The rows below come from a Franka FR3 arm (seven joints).
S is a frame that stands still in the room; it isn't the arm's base.
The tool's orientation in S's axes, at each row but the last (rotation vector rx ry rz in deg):
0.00 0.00 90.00
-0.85 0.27 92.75
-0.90 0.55 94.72
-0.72 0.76 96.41
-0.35 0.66 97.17
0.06 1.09 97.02
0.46 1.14 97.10
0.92 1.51 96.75
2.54 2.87 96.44
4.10 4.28 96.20
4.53 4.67 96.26
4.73 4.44 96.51
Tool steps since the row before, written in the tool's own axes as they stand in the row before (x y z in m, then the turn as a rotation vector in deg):
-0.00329 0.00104 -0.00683 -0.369 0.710 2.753
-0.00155 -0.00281 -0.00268 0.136 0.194 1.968
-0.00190 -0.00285 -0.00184 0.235 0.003 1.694
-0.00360 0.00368 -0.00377 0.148 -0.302 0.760
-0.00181 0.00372 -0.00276 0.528 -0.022 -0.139
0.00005 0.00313 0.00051 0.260 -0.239 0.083
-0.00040 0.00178 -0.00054 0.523 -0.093 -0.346
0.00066 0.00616 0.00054 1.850 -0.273 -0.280
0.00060 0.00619 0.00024 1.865 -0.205 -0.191
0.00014 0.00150 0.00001 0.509 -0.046 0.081
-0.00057 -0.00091 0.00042 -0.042 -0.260 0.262
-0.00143 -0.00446 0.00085 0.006 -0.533 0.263
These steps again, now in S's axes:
-0.00104 -0.00329 -0.00683 -0.710 -0.369 2.753
0.00290 -0.00145 -0.00264 -0.213 0.151 1.965
0.00300 -0.00169 -0.00180 -0.030 0.261 1.690
-0.00325 -0.00405 -0.00371 0.283 0.193 0.757
-0.00347 -0.00229 -0.00273 -0.044 0.525 -0.145
-0.00311 -0.00033 0.00055 0.206 0.288 0.077
-0.00173 -0.00062 -0.00051 0.022 0.528 -0.351
-0.00618 -0.00006 0.00070 0.046 1.867 -0.296
-0.00619 -0.00010 0.00061 -0.018 1.875 -0.203
-0.00150 -0.00002 0.00015 -0.003 0.512 0.078
0.00100 -0.00046 0.00032 0.288 -0.011 0.234
0.00466 -0.00091 0.00039 0.552 0.068 0.209

